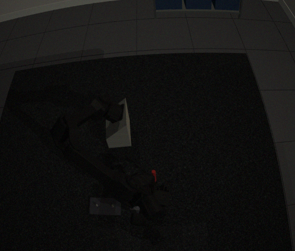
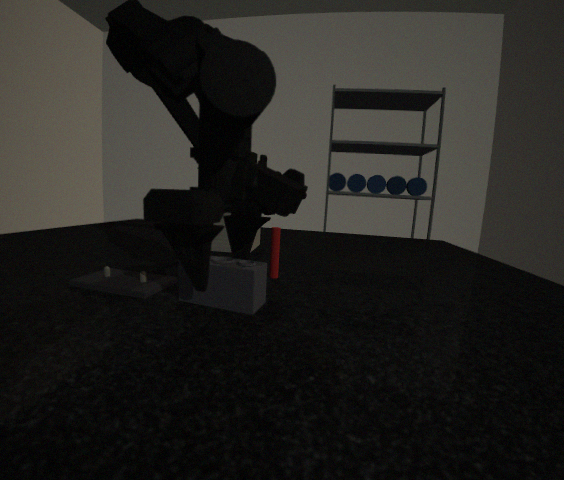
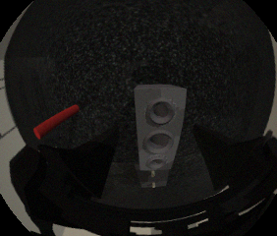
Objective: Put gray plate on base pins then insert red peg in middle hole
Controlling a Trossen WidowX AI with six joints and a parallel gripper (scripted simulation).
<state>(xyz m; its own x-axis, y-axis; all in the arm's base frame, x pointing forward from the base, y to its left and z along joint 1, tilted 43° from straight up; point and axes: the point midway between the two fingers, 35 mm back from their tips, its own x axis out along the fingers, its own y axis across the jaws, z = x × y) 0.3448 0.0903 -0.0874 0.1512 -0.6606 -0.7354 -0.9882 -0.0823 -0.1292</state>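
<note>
Right now the gray plate is 1 cm above my gripper tip. The rest, counted from my gripper tip: red peg (13 cm behind, 2 cm to the left, 1 cm above).
</note>
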